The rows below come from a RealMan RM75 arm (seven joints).
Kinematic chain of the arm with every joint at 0, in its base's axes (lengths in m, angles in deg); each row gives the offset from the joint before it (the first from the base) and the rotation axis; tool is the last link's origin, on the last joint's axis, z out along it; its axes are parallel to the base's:
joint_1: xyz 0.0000 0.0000 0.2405 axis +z
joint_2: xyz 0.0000 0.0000 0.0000 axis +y
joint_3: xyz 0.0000 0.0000 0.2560 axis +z
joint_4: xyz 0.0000 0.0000 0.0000 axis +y
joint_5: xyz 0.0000 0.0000 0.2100 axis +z
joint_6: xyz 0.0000 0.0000 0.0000 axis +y
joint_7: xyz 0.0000 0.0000 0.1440 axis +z
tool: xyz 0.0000 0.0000 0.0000
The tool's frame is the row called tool.
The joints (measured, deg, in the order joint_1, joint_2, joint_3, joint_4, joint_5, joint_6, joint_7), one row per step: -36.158, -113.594, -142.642, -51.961, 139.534, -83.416, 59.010; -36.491, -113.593, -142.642, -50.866, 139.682, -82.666, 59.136; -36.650, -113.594, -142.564, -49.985, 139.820, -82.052, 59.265; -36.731, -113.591, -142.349, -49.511, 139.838, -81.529, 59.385; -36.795, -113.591, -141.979, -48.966, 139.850, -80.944, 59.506; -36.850, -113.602, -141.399, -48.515, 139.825, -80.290, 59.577; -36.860, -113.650, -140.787, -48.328, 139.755, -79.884, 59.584; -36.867, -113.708, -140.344, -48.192, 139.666, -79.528, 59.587; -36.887, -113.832, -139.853, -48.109, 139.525, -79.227, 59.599; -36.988, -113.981, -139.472, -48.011, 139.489, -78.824, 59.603
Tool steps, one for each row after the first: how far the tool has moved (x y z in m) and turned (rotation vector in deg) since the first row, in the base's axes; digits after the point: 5 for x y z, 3 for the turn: -0.00082, 0.00126, -0.00321, -0.106, -0.078, 0.265; -0.00215, 0.00168, -0.00598, -0.254, -0.061, 0.537; -0.00278, 0.00228, -0.00761, -0.266, 0.096, 0.571; -0.00354, 0.00275, -0.00980, -0.382, 0.324, 0.601; -0.00394, 0.00343, -0.01211, -0.512, 0.682, 0.543; -0.00371, 0.00380, -0.01407, -0.712, 0.994, 0.395; -0.00346, 0.00417, -0.01560, -0.799, 1.189, 0.283; -0.00265, 0.00450, -0.01764, -0.956, 1.319, 0.082; -0.00169, 0.00529, -0.01960, -1.002, 1.491, -0.108
